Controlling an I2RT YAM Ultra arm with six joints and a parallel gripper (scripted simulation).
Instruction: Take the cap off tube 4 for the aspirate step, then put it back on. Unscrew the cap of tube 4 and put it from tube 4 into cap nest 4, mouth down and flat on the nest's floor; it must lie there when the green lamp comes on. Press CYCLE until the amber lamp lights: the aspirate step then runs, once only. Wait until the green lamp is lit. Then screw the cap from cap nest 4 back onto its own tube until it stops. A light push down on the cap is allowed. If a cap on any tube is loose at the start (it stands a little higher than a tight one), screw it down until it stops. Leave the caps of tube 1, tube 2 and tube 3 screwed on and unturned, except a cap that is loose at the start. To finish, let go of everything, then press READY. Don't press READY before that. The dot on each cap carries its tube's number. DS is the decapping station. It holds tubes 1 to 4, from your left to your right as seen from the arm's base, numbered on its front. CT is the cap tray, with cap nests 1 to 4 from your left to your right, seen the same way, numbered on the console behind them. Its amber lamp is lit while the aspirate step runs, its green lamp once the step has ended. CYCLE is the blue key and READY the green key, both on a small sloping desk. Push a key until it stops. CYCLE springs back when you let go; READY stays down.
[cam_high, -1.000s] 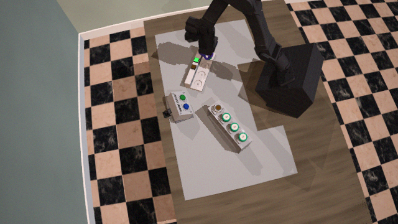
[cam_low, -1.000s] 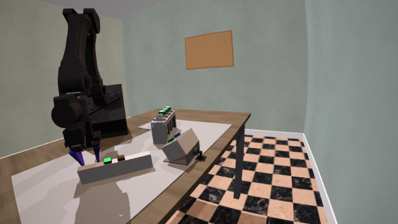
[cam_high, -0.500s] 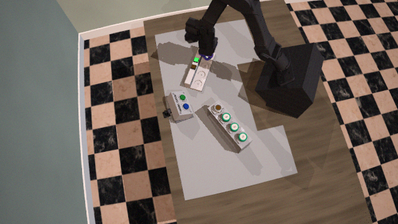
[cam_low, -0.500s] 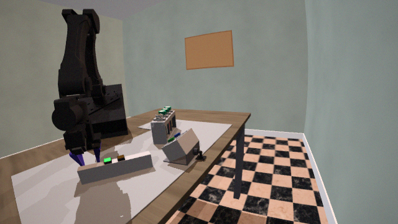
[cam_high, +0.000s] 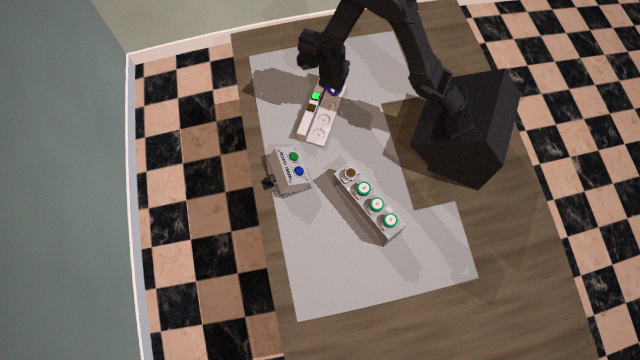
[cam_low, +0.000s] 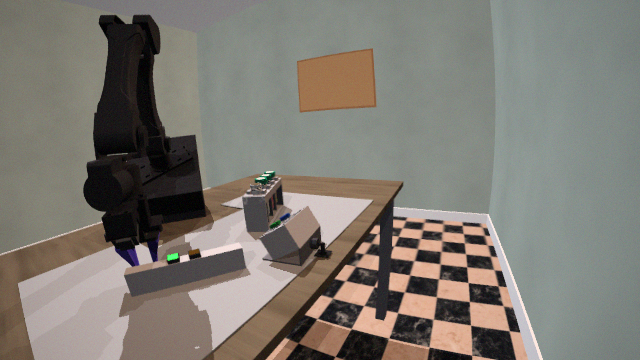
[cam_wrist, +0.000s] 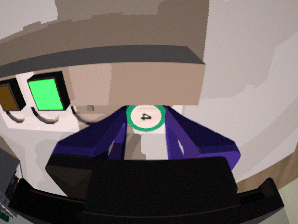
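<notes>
My hand is 10 mm past the cap 3, 360 mm to the right of it and 90 mm below it. The rest, counted from my hand: cap 2 (30 mm behind, 410 mm to the left, 90 mm above); then green ready key (150 mm ahead, 220 mm to the left, 40 mm above); then blue cycle key (140 mm ahead, 270 mm to the left, 40 mm above).
</notes>
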